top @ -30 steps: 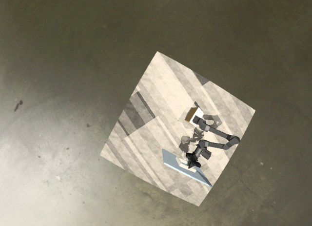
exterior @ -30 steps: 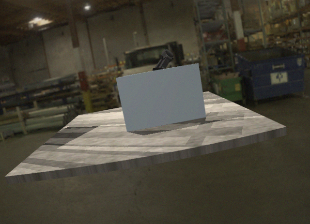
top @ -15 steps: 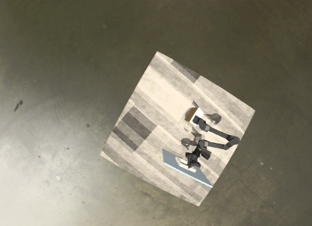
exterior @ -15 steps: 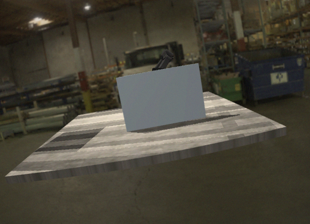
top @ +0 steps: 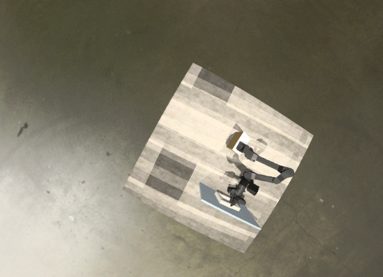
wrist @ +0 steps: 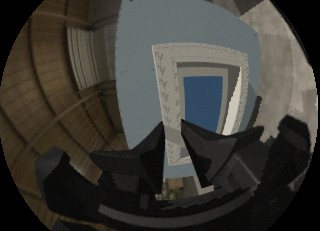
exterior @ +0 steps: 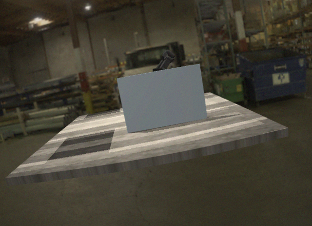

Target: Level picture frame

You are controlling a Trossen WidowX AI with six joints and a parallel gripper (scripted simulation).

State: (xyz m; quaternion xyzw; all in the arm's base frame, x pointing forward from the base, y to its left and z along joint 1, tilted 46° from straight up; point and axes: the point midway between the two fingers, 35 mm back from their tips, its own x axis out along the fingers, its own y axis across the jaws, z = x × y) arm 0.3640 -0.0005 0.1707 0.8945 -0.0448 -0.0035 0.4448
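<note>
The picture frame lies 10 mm ahead of my gripper tip, 10 mm to the right of it and 50 mm below it. Also, from my gripper tip: pale blue wall panel (20 mm ahead, 10 mm to the left, 80 mm below).
</note>
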